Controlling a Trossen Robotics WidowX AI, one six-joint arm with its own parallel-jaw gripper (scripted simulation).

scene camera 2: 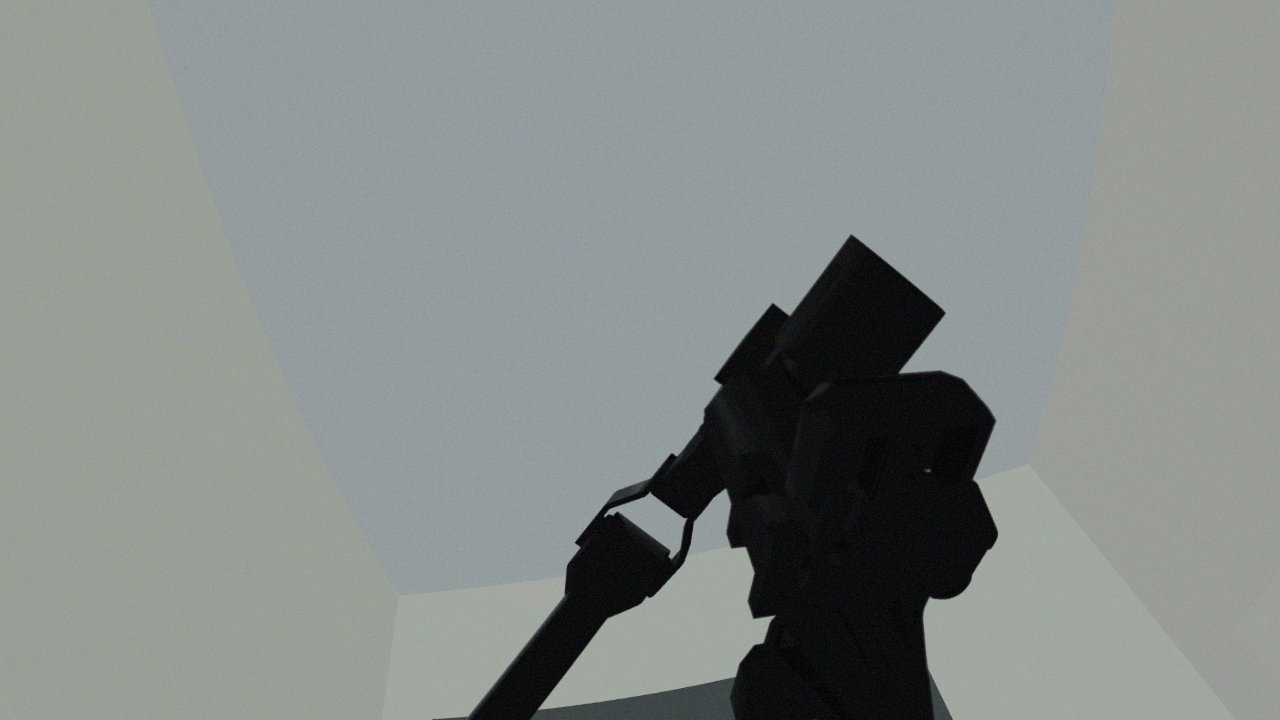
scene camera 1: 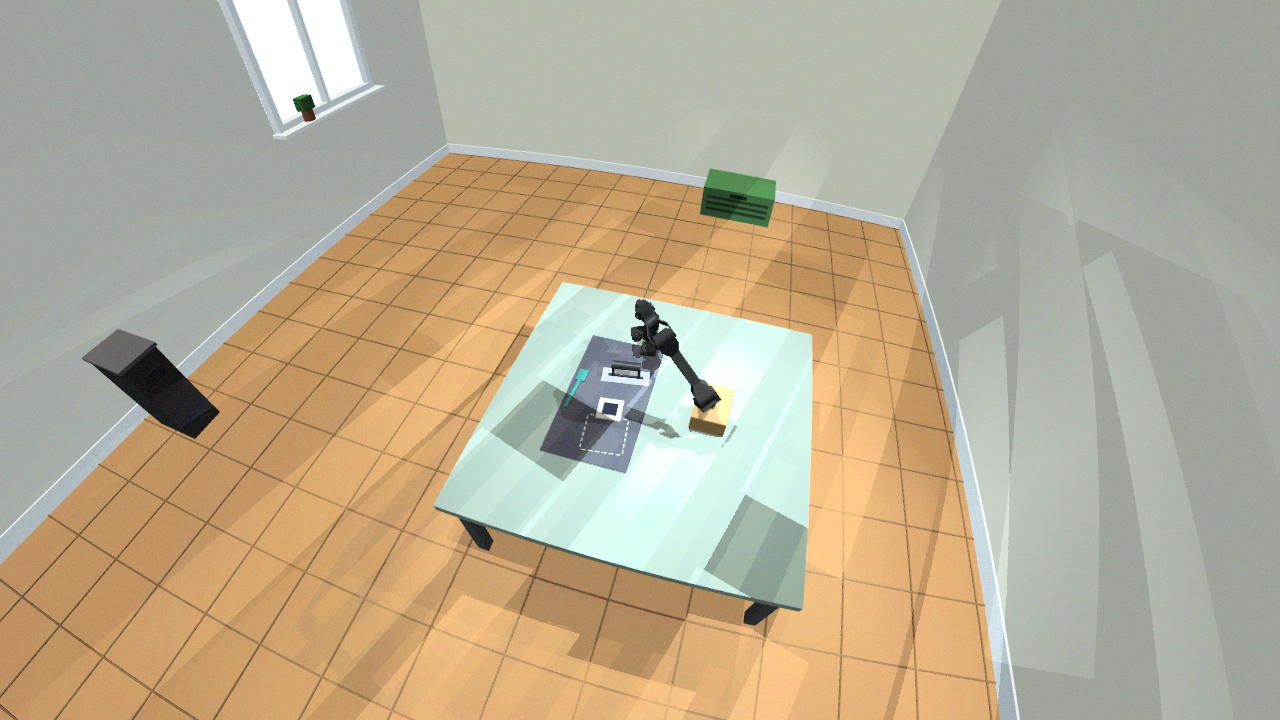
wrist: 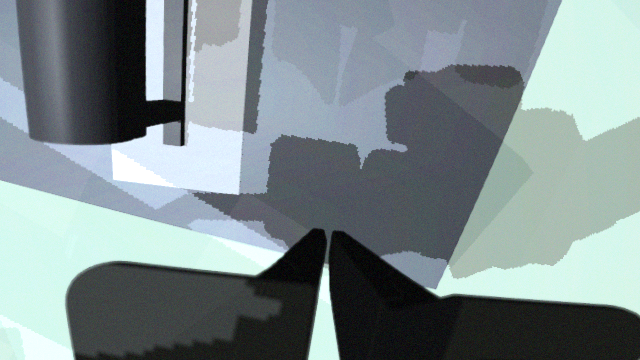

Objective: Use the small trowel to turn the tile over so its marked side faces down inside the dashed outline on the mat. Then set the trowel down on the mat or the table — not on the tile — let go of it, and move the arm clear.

Scene:
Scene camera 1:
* dark grey mat: 564, 436
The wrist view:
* gripper: 326, 241
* dark grey mat: 385, 127

